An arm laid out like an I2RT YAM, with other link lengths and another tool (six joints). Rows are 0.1 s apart.
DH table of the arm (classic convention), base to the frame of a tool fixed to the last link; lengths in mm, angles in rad. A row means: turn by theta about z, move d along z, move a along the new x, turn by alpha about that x. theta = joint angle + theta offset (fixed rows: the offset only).
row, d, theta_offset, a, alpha
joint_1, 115.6, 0, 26.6, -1.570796
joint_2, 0, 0, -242.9, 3.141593
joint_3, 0, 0.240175, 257.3, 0
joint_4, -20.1, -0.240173, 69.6, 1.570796
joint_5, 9.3, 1.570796, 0, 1.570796
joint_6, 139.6, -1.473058, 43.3, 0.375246
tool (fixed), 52.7, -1.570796, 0, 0
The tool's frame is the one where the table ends.
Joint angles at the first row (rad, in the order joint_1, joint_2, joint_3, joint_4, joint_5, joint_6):
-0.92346 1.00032 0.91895 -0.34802 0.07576 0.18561
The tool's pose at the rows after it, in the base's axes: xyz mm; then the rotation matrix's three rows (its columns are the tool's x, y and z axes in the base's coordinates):
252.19, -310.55, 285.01; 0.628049, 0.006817, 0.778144; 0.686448, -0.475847, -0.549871; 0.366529, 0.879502, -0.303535
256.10, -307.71, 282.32; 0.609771, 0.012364, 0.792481; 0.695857, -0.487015, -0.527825; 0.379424, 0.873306, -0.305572
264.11, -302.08, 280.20; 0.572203, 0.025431, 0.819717; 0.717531, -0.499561, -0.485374; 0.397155, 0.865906, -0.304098
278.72, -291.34, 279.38; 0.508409, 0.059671, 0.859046; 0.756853, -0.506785, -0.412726; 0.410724, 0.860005, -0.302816
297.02, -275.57, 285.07; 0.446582, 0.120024, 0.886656; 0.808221, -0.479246, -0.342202; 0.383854, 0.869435, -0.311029
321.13, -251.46, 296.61; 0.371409, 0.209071, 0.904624; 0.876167, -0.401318, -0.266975; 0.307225, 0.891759, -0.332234
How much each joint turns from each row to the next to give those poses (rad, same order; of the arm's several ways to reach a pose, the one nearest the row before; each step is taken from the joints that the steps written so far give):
0.00002 -0.00170 -0.00909 0.00591 -0.00935 0.00269
-0.00019 0.00154 -0.00317 -0.00195 -0.02649 0.00192
0.00074 0.00357 -0.00160 -0.00015 -0.04957 -0.00288
0.00954 0.00998 0.00583 -0.00160 -0.07144 -0.01861
0.04015 0.01271 0.02737 -0.01365 -0.03114 -0.04749
0.07792 0.01714 0.04800 -0.02120 0.00694 -0.08619

